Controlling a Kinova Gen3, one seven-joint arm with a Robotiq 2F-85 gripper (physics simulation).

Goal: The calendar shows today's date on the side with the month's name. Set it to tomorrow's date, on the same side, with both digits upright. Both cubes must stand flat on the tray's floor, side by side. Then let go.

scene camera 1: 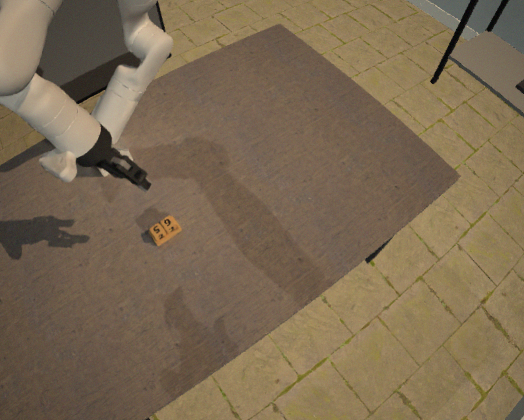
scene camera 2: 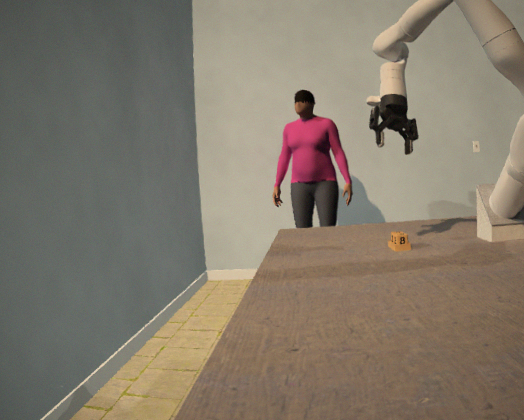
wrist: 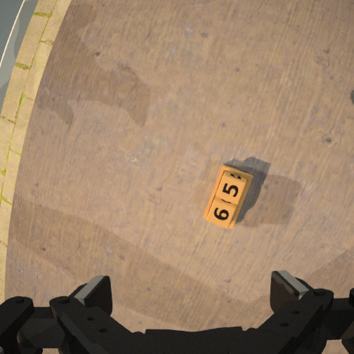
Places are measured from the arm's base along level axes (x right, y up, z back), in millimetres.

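Pixels of known places: gripper, fingertip midpoint: (scene camera 1: 133,180) (scene camera 2: 394,150); arm's base at its link origin: (scene camera 2: 503,205).
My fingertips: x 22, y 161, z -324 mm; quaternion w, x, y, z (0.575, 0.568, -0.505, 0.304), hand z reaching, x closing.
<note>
Ahead of a thing's pixels: the offset from my fingertips to its middle. Level surfaces: height alone.
Two orange cubes stand side by side, touching, in a small orange tray (scene camera 1: 159,243) (scene camera 2: 400,247) on the table. In the wrist view, one cube @(dy -230, dx +14, dz +0 mm) (wrist: 231,188) (scene camera 1: 157,230) has a 5 on top, and the other cube @(dy -230, dx -19, dz -1 mm) (wrist: 221,214) (scene camera 1: 168,222) has a 6 on top. Side digits in scene view 1 are too small to read surely. In scene view 2 a side face shows an 8, with narrow dark marks left of it. The month's name is not legible. My gripper (scene camera 1: 145,186) (scene camera 2: 395,146) (wrist: 190,292) is open and empty, high above the table, not touching the cubes.
The brown table @(dy -255 mm) (scene camera 1: 310,125) (scene camera 2: 320,320) (wrist: 150,150) carries the arm's base (scene camera 2: 500,231) at its far right in scene view 2. A person in a pink top (scene camera 2: 311,150) stands behind the table. A dark-legged piece of furniture (scene camera 1: 452,45) stands beyond the table.
</note>
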